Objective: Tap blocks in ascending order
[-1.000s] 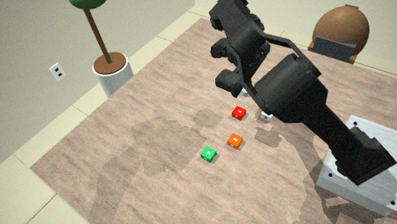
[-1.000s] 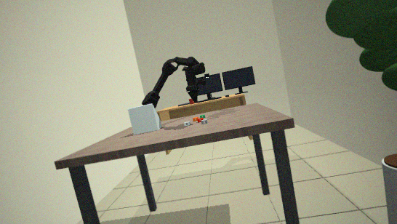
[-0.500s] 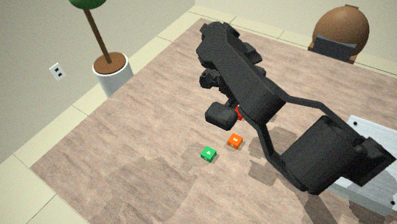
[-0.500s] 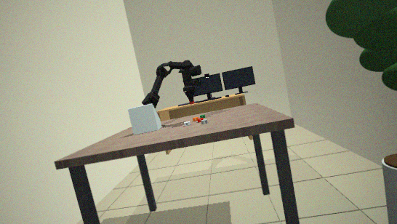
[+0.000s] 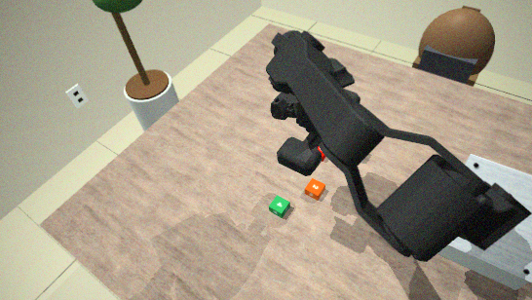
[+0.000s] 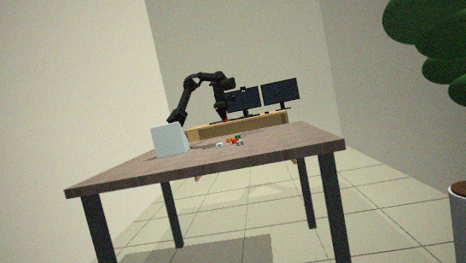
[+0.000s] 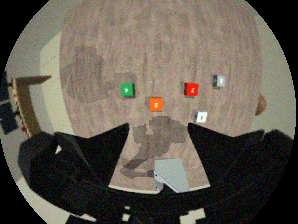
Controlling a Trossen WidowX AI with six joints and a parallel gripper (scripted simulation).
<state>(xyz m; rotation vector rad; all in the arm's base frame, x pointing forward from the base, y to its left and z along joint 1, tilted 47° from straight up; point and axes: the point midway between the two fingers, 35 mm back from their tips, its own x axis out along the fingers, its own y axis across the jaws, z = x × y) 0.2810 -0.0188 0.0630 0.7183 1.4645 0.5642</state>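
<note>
The orange block lies 120 mm below my gripper tip. Also, from my gripper tip: white block: 40 mm behind, 140 mm to the right, 120 mm below; red block: 40 mm ahead, 100 mm to the right, 120 mm below; green block: 50 mm ahead, 70 mm to the left, 120 mm below.
</note>
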